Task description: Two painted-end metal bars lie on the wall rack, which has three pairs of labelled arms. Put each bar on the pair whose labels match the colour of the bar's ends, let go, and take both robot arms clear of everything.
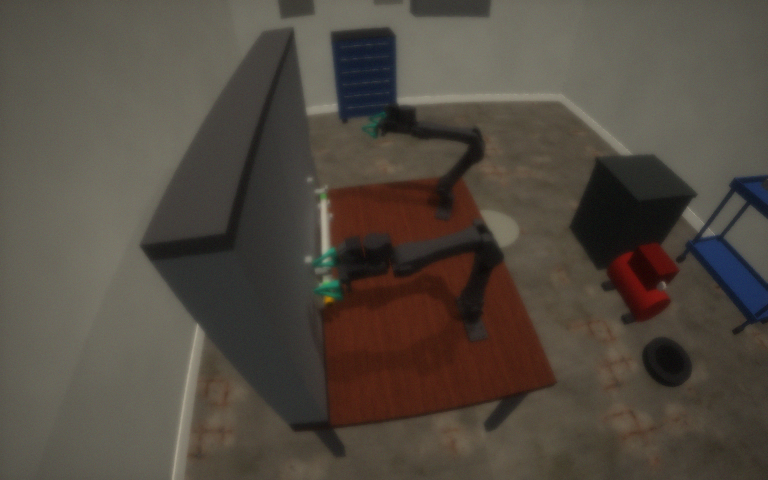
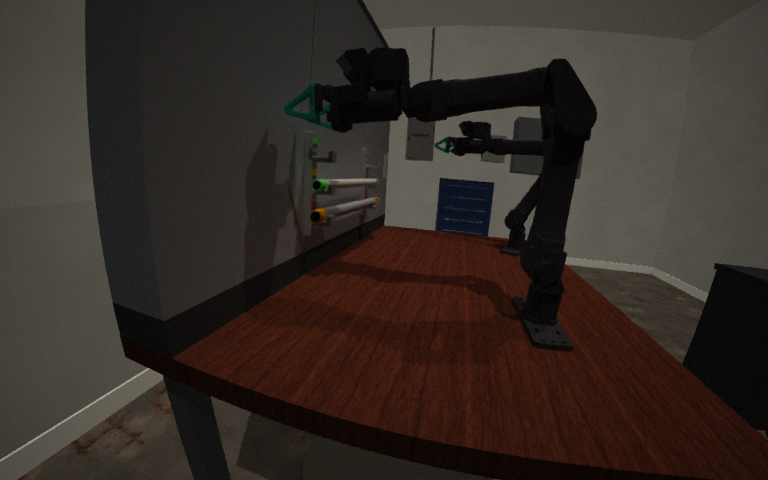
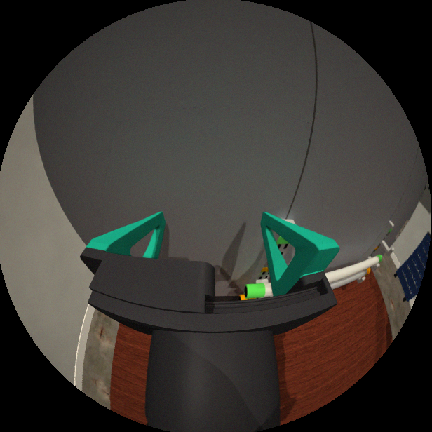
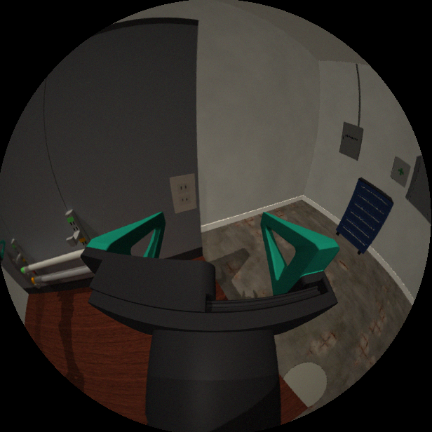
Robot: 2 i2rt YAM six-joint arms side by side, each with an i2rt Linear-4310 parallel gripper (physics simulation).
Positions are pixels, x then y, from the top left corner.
Labels:
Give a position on a tall wall panel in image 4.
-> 124, 121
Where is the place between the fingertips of my right gripper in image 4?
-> At 212, 217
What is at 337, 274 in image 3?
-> A green-ended bar.

